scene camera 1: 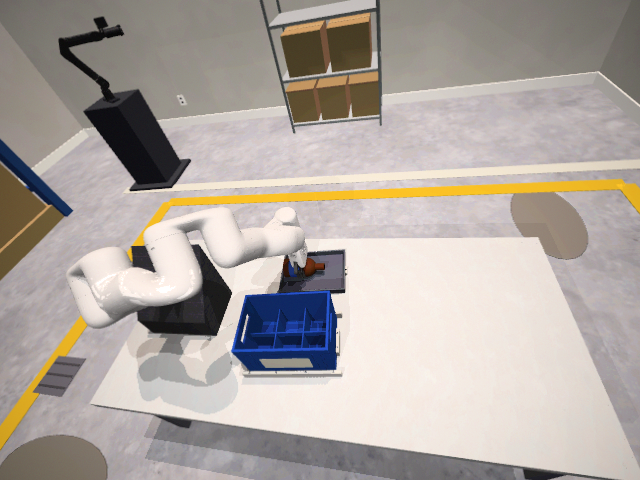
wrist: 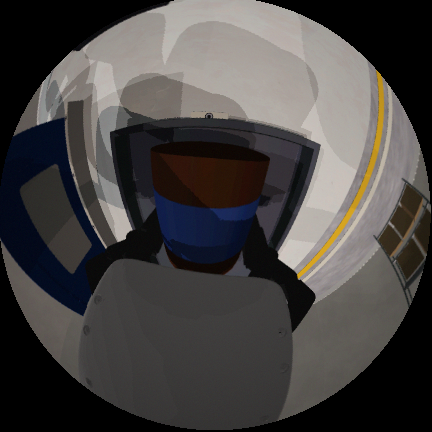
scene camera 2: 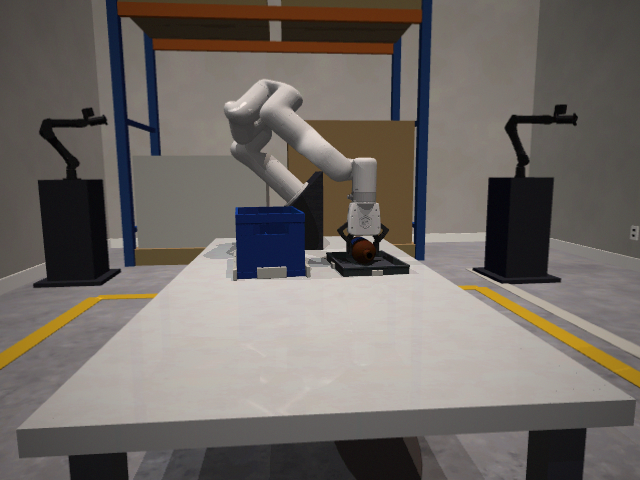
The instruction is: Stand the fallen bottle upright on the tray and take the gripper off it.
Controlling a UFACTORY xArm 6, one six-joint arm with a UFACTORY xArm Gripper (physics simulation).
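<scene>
The bottle is brown with a blue band. It lies on its side over the dark tray, its neck pointing away from the arm's base and towards scene camera 2. Its flat base shows in the wrist view. My gripper points straight down and is shut on the bottle, with one black finger on each side of the blue band. The fingertips are partly hidden by the bottle and the gripper body. I see no clear gap between bottle and tray.
A blue crate with compartments stands close beside the tray on the white table. The arm's black pedestal stands behind the tray and crate. A tall blue and orange rack stands behind the arm.
</scene>
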